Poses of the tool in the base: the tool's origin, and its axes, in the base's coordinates. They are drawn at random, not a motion.
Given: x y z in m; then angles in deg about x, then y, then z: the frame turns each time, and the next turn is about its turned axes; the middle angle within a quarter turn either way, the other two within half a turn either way.
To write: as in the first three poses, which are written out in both.
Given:
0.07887 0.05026 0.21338 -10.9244 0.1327 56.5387
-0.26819 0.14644 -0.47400 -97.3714 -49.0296 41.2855
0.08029 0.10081 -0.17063 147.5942 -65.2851 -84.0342
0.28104 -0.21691 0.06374 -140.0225 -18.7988 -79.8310
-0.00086 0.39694 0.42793 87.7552 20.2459 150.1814
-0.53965 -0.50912 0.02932 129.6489 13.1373 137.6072
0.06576 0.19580 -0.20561 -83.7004 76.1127 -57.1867
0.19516 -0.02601 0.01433 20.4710 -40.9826 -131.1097
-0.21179 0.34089 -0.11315 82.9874 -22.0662 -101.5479
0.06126 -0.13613 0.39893 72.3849 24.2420 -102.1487
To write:
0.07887 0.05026 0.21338 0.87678 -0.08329 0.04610 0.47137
-0.26819 0.14644 -0.47400 0.45224 -0.73609 -0.01542 0.50341
0.08029 0.10081 -0.17063 0.17214 -0.70150 -0.42942 0.54210
0.28104 -0.21691 0.06374 0.35714 -0.67529 -0.63773 -0.09868
-0.00086 0.39694 0.42793 0.06485 0.29798 -0.62676 0.71706
-0.53965 -0.50912 0.02932 0.05627 0.37044 -0.82065 0.43144
0.06576 0.19580 -0.20561 0.31816 -0.68103 0.15175 -0.64183
0.19516 -0.02601 0.01433 0.32484 0.38249 0.00897 -0.86493
-0.21179 0.34089 -0.11315 0.36670 0.52228 0.41310 -0.64970
0.06126 -0.13613 0.39893 0.59223 0.23091 0.55562 -0.53594

